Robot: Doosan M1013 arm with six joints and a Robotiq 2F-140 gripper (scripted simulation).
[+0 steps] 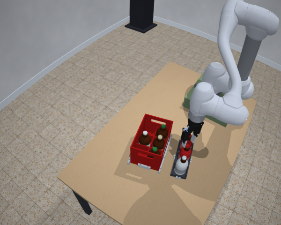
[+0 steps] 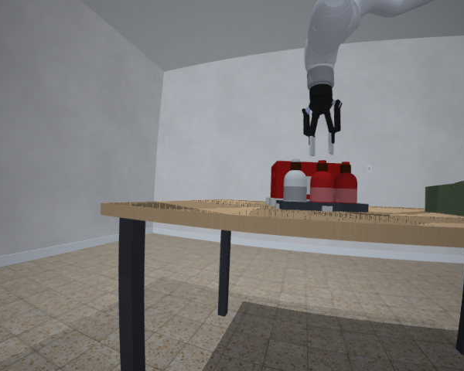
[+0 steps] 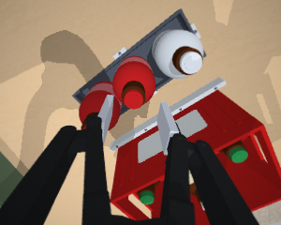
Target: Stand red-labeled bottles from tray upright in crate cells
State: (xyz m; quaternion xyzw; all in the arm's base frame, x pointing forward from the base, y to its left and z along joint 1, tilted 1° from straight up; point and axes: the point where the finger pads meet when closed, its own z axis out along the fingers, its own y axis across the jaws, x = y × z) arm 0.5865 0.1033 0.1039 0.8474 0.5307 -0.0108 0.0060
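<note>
Now: the grey-labeled bottle 13 cm below my hand, 8 cm ahead of it and 3 cm to the left of it. Round my hand: red crate 21 cm to the right, 13 cm below, 6 cm ahead.
</note>
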